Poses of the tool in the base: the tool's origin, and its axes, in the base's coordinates. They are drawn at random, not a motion.
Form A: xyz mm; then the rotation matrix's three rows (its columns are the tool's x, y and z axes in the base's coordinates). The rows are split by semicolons.
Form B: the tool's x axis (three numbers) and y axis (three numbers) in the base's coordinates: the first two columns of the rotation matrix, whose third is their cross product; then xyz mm. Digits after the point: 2 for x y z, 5 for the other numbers.
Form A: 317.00, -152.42, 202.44; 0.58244, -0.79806, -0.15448; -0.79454, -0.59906, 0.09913; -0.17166, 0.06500, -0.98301
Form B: 0.58244, -0.79454, -0.17166, -0.79806, -0.59906, 0.06500, 317.00, -152.42, 202.44
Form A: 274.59, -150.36, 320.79; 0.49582, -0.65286, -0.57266; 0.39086, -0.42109, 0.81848; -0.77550, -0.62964, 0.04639
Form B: 0.49582, 0.39086, -0.77550, -0.65286, -0.42109, -0.62964, 274.59, -150.36, 320.79
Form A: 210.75, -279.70, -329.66; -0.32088, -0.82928, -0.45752; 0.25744, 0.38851, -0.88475; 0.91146, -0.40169, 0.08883
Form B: -0.32088, 0.25744, 0.91146, -0.82928, 0.38851, -0.40169, 210.75, -279.70, -329.66
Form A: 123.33, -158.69, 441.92; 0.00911, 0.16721, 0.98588; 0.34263, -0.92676, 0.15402; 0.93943, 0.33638, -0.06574
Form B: 0.00911, 0.34263, 0.93943, 0.16721, -0.92676, 0.33638, 123.33, -158.69, 441.92
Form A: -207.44, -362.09, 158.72; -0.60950, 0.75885, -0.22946; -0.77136, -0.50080, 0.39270; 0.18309, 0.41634, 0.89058
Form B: -0.60950, -0.77136, 0.18309, 0.75885, -0.50080, 0.41634, -207.44, -362.09, 158.72
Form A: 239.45, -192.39, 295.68; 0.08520, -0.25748, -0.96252; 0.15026, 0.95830, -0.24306; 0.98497, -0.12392, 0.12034
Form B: 0.08520, 0.15026, 0.98497, -0.25748, 0.95830, -0.12392, 239.45, -192.39, 295.68
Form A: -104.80, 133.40, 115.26; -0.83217, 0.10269, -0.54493; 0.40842, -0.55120, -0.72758; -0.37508, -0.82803, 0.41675
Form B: -0.83217, 0.40842, -0.37508, 0.10269, -0.55120, -0.82803, -104.80, 133.40, 115.26
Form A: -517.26, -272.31, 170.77; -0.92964, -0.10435, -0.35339; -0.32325, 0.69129, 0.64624; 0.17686, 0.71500, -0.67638
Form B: -0.92964, -0.32325, 0.17686, -0.10435, 0.69129, 0.71500, -517.26, -272.31, 170.77
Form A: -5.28, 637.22, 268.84; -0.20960, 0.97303, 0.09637; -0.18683, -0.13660, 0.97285; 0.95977, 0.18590, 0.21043
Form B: -0.20960, -0.18683, 0.95977, 0.97303, -0.13660, 0.18590, -5.28, 637.22, 268.84
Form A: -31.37, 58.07, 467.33; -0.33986, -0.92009, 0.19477; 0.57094, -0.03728, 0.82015; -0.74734, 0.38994, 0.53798
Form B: -0.33986, 0.57094, -0.74734, -0.92009, -0.03728, 0.38994, -31.37, 58.07, 467.33
